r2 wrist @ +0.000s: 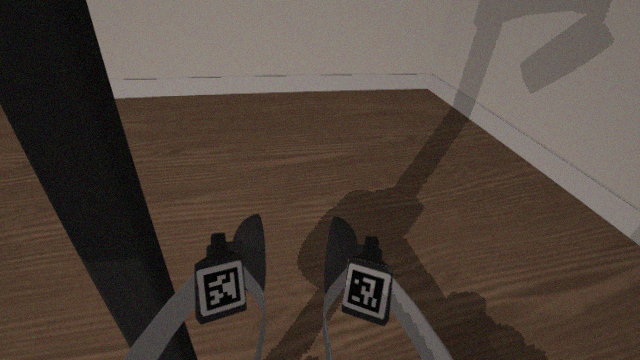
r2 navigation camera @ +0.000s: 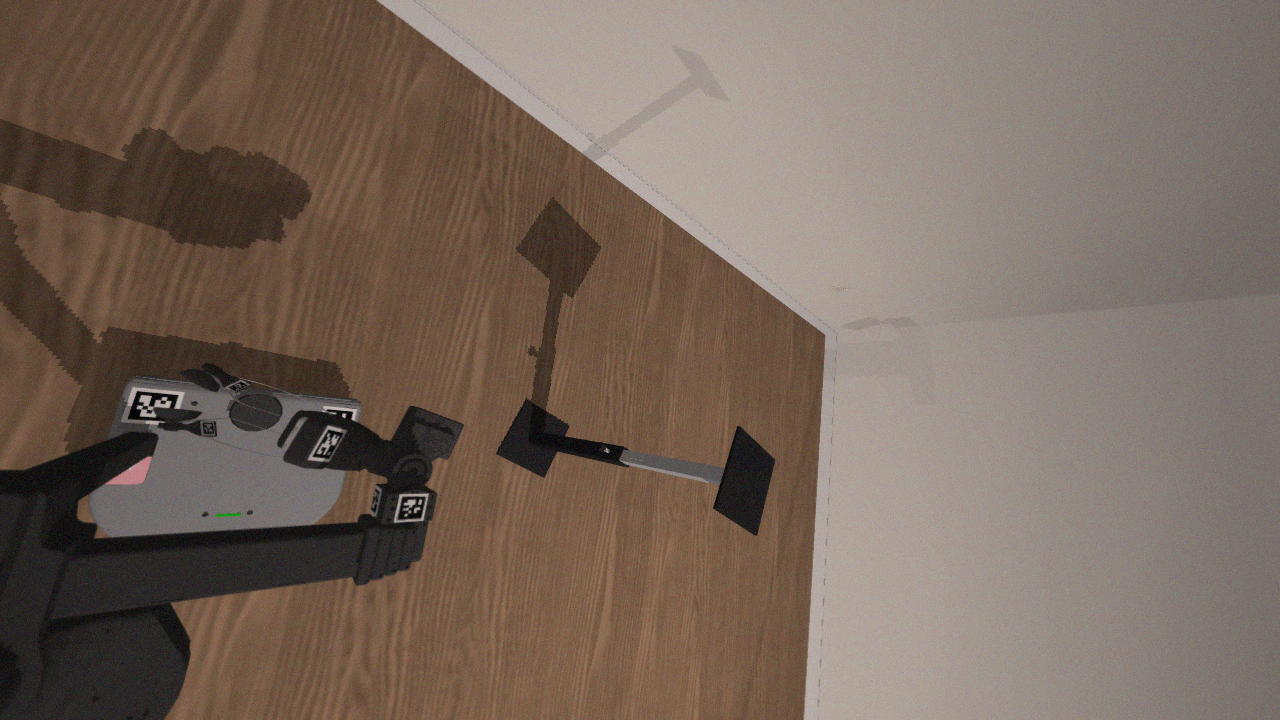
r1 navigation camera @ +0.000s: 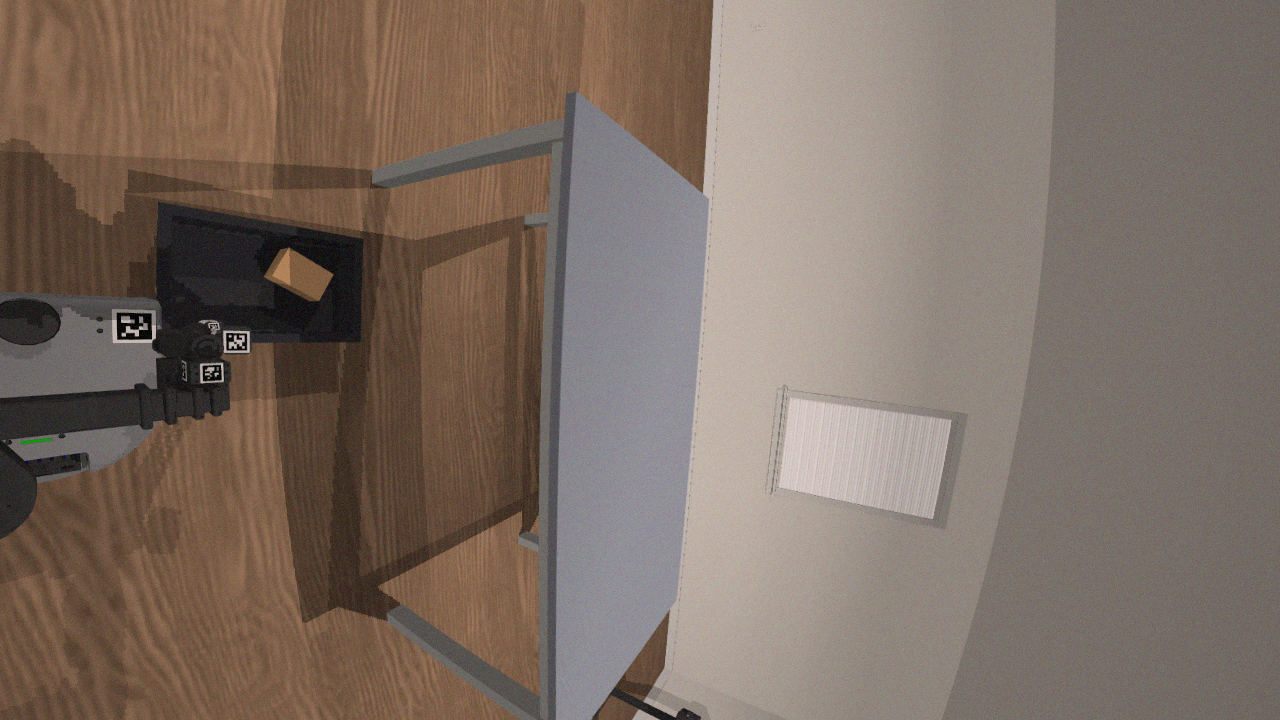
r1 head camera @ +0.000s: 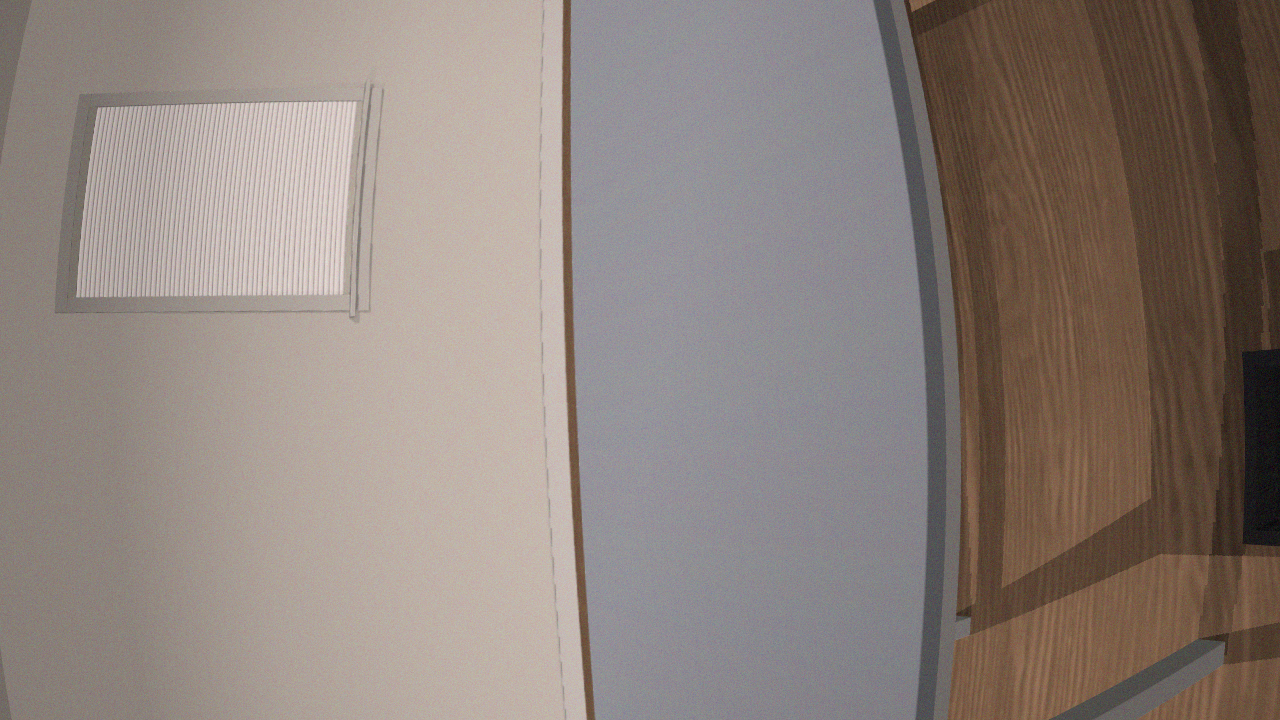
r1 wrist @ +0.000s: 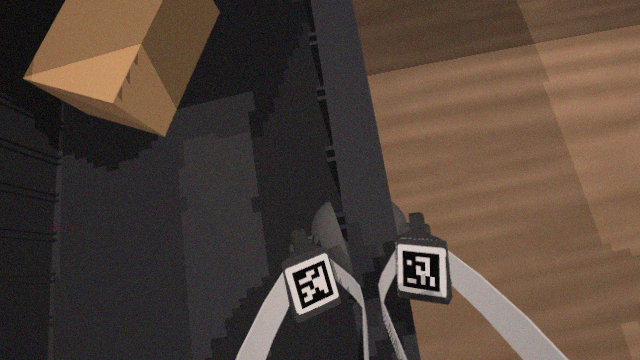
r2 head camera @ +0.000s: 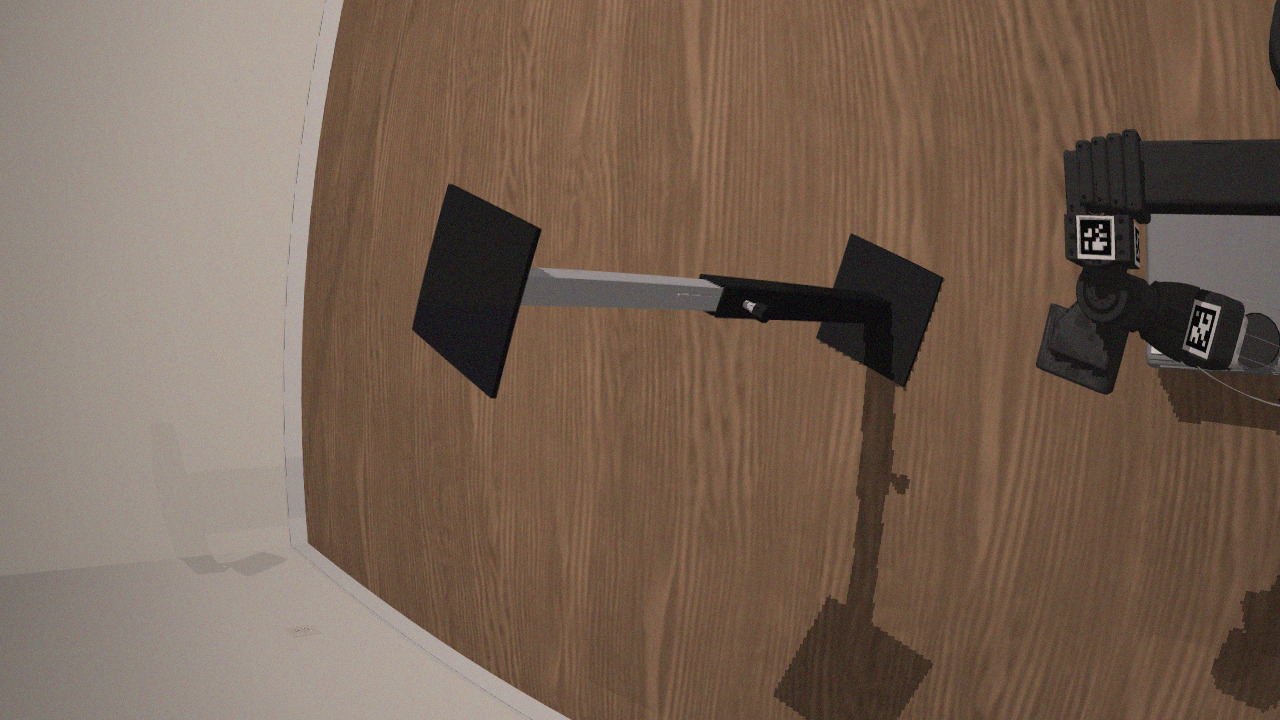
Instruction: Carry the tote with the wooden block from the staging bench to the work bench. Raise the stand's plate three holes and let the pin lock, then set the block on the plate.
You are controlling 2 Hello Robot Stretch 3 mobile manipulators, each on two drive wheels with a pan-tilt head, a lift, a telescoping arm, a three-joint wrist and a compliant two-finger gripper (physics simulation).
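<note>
The black tote is in front of a grey-blue bench. The wooden block lies inside it. r1's gripper is shut on the tote's side wall, one finger inside and one outside. The stand's black plate tops a grey post above a black sleeve with a pin. r2's gripper is open, with a dark upright, probably the stand's sleeve, left of it in the wrist view.
The bench's legs stand at its two near corners, with a wall behind the bench. The stand's square base rests on the wooden floor near a room corner. r2's wheeled base is beside the stand.
</note>
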